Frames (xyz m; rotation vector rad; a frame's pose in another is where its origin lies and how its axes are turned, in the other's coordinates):
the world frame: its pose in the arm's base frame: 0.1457 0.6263 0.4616 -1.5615 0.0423 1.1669
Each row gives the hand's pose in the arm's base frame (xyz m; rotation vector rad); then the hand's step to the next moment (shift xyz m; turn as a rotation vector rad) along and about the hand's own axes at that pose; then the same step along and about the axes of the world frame.
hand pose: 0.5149 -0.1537 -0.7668 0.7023 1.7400 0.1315
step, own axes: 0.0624 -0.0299 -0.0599 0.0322 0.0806 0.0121
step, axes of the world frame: 0.0078 0.0689 0.0598 0.0582 -0.0545 0.0364
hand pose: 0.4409 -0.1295 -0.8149 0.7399 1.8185 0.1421
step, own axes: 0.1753 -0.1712 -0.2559 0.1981 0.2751 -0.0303
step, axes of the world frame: -0.0742 0.2711 0.2157 0.2233 -0.1315 0.2207
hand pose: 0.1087 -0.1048 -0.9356 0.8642 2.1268 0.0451
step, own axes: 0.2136 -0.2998 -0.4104 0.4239 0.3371 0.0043
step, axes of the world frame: -0.3017 0.2946 0.3552 0.4029 -0.0596 0.3570
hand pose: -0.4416 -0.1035 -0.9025 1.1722 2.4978 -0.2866
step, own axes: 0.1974 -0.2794 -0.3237 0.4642 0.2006 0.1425
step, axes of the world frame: -0.3227 0.0505 0.3393 0.3924 0.1354 0.3220
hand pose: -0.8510 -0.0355 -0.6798 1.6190 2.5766 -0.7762
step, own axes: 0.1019 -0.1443 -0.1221 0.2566 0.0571 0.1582
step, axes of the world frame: -0.1194 -0.0525 0.1706 0.1889 0.1666 0.1753
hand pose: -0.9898 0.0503 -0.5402 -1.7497 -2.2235 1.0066
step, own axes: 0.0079 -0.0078 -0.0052 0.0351 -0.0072 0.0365
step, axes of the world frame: -0.0029 -0.0040 0.0112 0.0137 0.0389 0.0302
